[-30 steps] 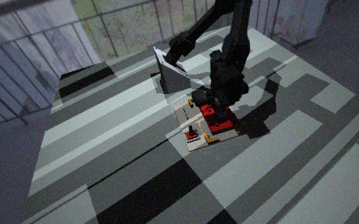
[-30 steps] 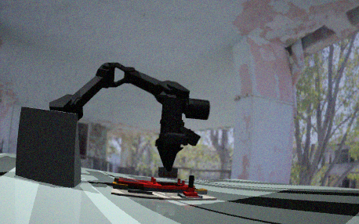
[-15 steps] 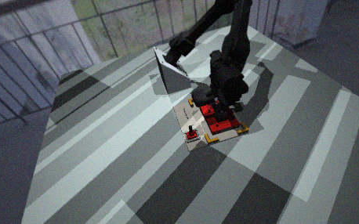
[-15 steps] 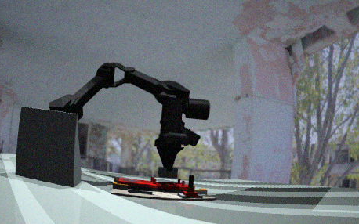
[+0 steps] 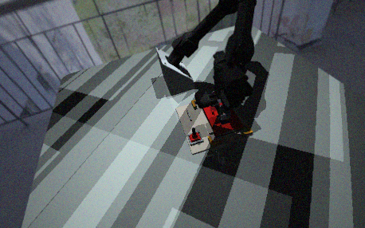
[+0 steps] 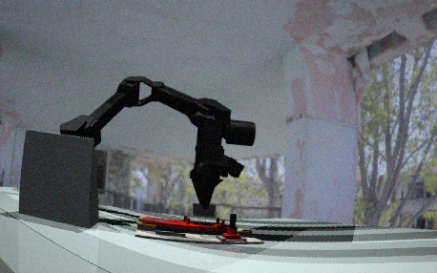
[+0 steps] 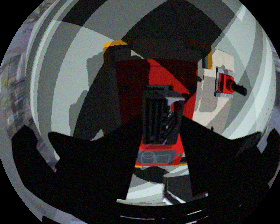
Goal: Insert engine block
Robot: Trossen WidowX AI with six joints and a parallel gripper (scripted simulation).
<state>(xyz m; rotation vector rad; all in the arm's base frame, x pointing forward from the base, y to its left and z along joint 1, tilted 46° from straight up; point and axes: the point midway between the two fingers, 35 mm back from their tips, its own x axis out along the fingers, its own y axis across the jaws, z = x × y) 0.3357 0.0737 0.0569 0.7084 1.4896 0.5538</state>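
Right now the engine block is 10 mm below my gripper tip. From my gripper tip the other things lie so: black post: 30 mm ahead, 130 mm to the right, 30 mm below; then light baseplate: 30 mm behind, 30 mm to the right, 50 mm below.
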